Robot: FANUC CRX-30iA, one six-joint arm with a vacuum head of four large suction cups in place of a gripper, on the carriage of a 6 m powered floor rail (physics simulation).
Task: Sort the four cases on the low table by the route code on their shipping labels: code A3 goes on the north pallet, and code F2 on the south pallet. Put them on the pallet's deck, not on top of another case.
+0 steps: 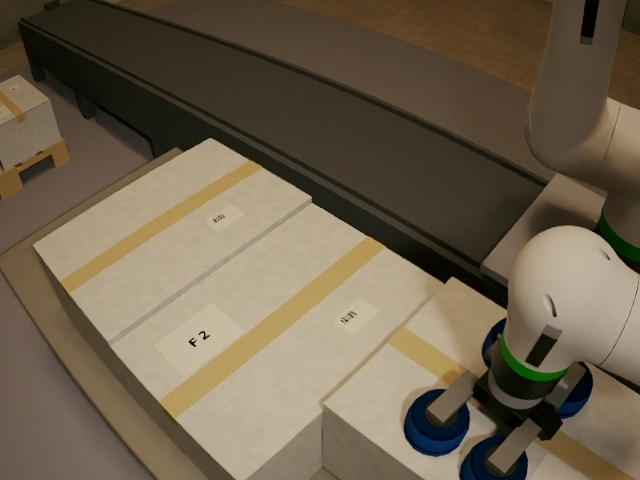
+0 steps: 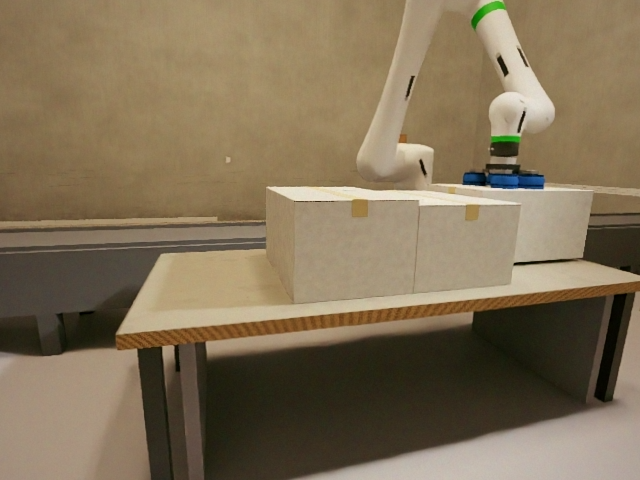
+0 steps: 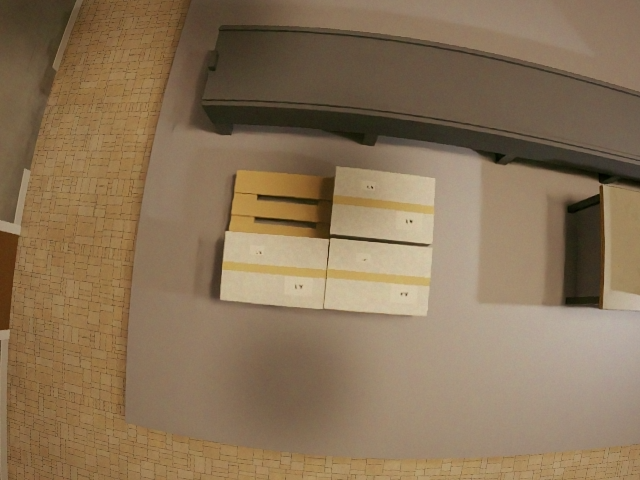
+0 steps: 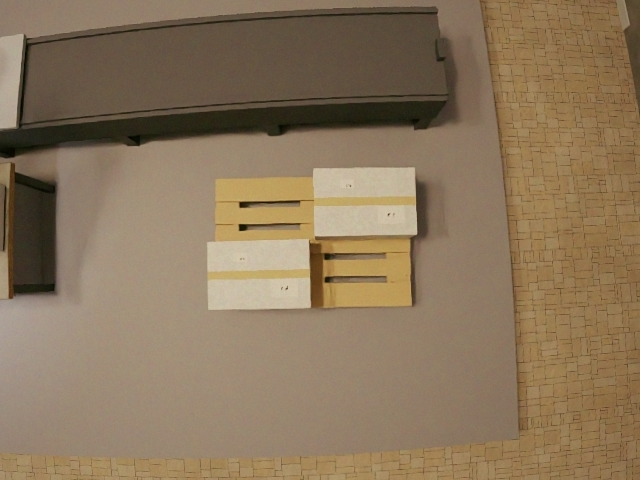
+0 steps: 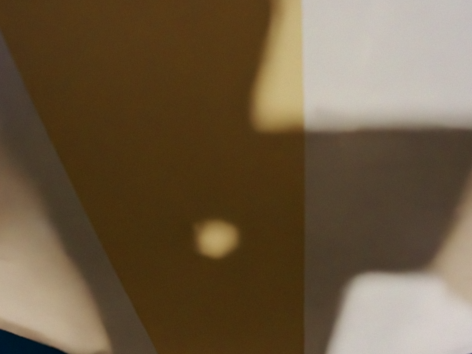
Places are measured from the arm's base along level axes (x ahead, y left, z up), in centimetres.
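Pixels of known places: hand at its tool point: [image 1: 496,417] [image 5: 255,255].
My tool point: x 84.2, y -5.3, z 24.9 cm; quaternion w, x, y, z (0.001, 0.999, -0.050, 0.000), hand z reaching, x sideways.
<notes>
Behind a point stands the place of what it marks.
My vacuum gripper [image 1: 516,408] [image 2: 504,179] is sealed on top of a white taped case [image 1: 372,392] {x 95.1, y -24.7, z 27.1 cm} [image 2: 553,222] {x 102.3, y 7.6, z 13.8 cm} [image 5: 390,65] {x 87.0, y 1.1, z 27.1 cm}, held level just above the low table [image 1: 15,263] {x 124.4, y -141.3, z -4.0 cm} [image 2: 206,284] {x 97.4, y -130.2, z -4.0 cm}; a thin dark gap shows beneath it. Its route code cannot be read. Beside it stands the case labelled F2 [image 1: 289,268] {x 82.2, y -56.7, z 24.0 cm} [image 2: 467,250] {x 121.1, y -49.2, z 9.0 cm}. A slightly taller case [image 1: 155,196] {x 88.9, y -95.9, z 25.7 cm} [image 2: 356,253] {x 120.9, y -87.5, z 10.0 cm} stands at the left, its barcode visible but no route code. The north pallet [image 3: 281,181] {x 64.2, y -355.8, z -42.7 cm} bears three cases, its back-left quarter bare. The south pallet [image 4: 263,188] {x 68.1, y 176.0, z -42.6 cm} bears two, its back-left and front-right quarters bare.
The dark floor rail [image 1: 310,118] [image 3: 392,72] [image 4: 232,67] runs behind the table and both pallets. The arm's carriage [image 1: 542,222] {x 0.3, y -28.2, z 0.0 cm} [image 4: 9,82] {x 1.4, y 28.2, z 0.0 cm} is on it. The held case's left side is very close to the F2 case.
</notes>
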